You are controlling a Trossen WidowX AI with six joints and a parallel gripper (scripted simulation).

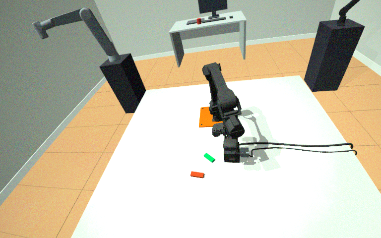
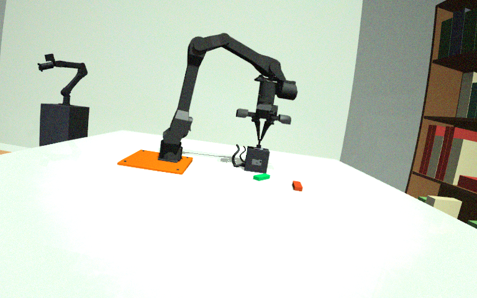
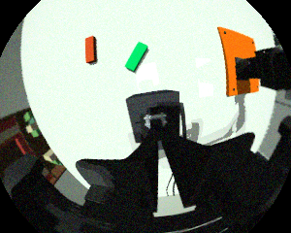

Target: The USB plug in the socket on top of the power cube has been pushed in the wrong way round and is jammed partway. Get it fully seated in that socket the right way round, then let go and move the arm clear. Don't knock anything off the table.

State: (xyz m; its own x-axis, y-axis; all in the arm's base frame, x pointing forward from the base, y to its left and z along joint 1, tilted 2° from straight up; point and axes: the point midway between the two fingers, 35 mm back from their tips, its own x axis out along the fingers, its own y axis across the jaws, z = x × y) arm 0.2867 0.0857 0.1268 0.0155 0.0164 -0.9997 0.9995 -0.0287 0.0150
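Now: gripper tip 20 mm above the usb plug. Round my gripper tip: green block (10 mm ahead, 120 mm to the right, 100 mm below); red block (110 mm ahead, 170 mm to the right, 100 mm below).
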